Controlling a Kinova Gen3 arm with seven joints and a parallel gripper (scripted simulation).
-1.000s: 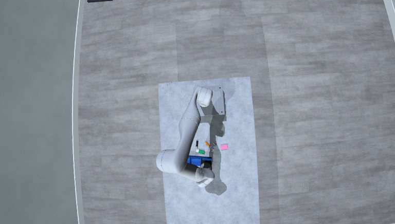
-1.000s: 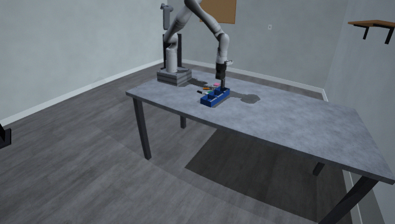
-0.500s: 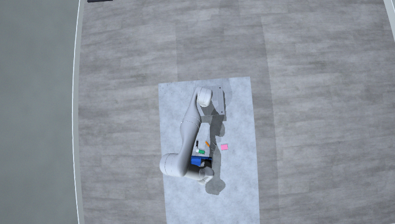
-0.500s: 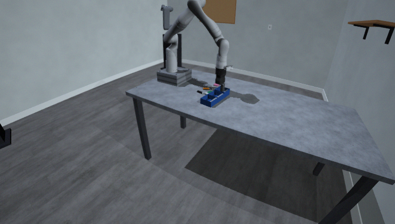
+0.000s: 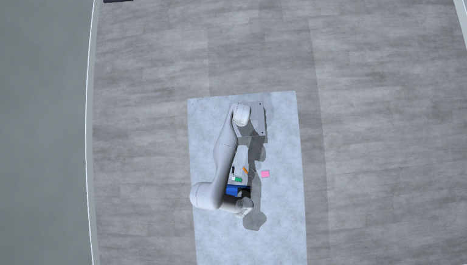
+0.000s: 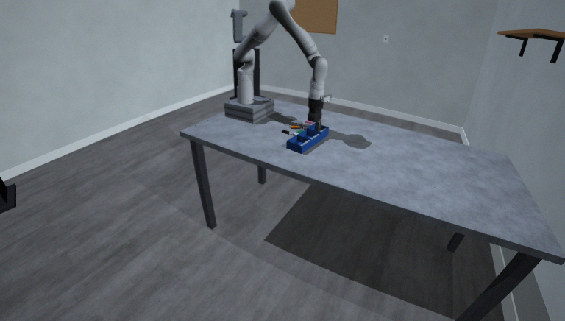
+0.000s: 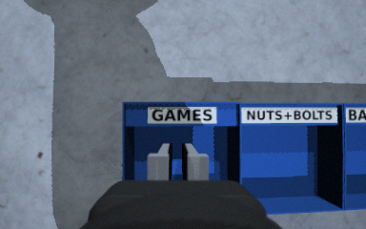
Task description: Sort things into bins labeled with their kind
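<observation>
My gripper is now 14 cm past the orange battery and 3 cm above it. From my hand the other things lie so: grey block: 10 cm behind, 4 cm to the left, 3 cm below; black battery: 14 cm behind, 9 cm to the right, 3 cm below; grey rod: 14 cm behind, 6 cm to the left, 3 cm below.
</observation>
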